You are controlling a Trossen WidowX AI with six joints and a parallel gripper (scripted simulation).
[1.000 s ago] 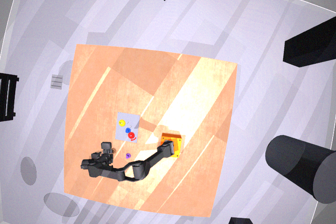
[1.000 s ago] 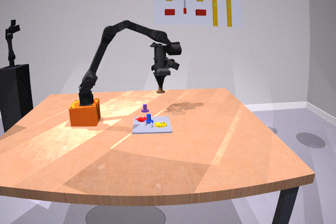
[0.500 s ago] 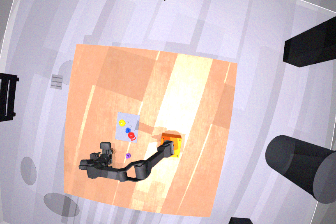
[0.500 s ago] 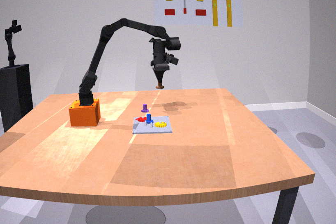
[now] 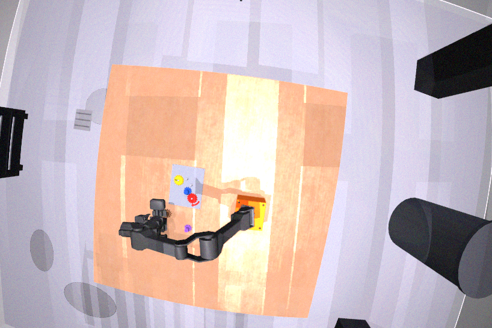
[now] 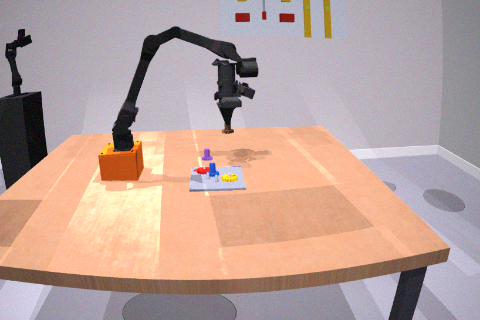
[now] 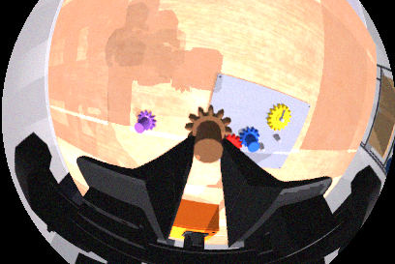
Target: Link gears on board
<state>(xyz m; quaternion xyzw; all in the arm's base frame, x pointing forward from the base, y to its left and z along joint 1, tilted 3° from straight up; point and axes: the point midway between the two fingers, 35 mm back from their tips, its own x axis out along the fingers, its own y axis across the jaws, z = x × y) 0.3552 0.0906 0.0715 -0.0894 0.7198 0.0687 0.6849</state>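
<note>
The blue gear lies 5 cm behind my gripper tip, 10 cm to the right of it and 13 cm below it. Also, from my gripper tip: brown gear 1 cm below; then red arrow 10 cm behind, 4 cm to the right, 14 cm below; then red gear 8 cm behind, 6 cm to the right, 14 cm below.
</note>
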